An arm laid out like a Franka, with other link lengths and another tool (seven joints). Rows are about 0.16 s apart.
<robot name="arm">
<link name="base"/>
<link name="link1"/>
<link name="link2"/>
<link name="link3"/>
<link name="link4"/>
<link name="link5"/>
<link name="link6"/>
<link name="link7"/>
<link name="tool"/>
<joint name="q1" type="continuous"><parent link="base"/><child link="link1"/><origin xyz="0 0 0.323" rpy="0 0 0"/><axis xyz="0 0 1"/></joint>
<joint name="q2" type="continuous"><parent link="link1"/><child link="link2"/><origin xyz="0 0 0" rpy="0 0 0"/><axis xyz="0 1 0"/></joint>
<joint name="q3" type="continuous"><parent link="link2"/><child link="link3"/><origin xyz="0 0 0.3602" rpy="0 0 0"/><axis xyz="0 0 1"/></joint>
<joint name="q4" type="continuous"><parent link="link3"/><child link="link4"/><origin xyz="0.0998 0 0" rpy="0 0 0"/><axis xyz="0 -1 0"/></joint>
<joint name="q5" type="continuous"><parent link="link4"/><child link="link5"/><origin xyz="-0.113 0 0.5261" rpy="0 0 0"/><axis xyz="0 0 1"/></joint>
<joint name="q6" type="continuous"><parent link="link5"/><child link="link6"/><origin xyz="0 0 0" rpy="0 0 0"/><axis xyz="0 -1 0"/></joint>
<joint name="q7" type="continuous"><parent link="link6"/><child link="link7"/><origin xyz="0.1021 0 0" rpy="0 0 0"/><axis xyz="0 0 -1"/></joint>
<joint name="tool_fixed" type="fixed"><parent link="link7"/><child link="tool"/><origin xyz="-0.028 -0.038 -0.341" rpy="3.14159 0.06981 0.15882"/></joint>
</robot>
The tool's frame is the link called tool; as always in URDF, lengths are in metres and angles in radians. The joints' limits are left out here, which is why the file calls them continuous.
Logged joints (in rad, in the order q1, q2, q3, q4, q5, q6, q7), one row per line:
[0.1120, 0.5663, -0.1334, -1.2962, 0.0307, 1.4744, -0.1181]
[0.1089, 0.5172, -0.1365, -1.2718, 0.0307, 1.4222, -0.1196]
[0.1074, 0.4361, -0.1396, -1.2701, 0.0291, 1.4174, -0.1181]
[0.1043, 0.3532, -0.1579, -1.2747, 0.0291, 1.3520, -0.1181]
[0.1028, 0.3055, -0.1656, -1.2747, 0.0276, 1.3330, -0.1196]
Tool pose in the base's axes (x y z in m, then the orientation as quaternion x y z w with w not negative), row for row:
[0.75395, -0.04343, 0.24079, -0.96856, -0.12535, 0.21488, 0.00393]
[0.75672, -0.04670, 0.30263, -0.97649, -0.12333, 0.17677, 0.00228]
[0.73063, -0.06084, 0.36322, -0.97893, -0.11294, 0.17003, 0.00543]
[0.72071, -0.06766, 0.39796, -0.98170, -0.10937, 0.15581, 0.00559]
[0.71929, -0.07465, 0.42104, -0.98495, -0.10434, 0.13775, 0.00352]
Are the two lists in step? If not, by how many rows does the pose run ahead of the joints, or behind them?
The pose runs 1 row ahead of the joints: the pose in row i belongs to the joints in row i + 1.
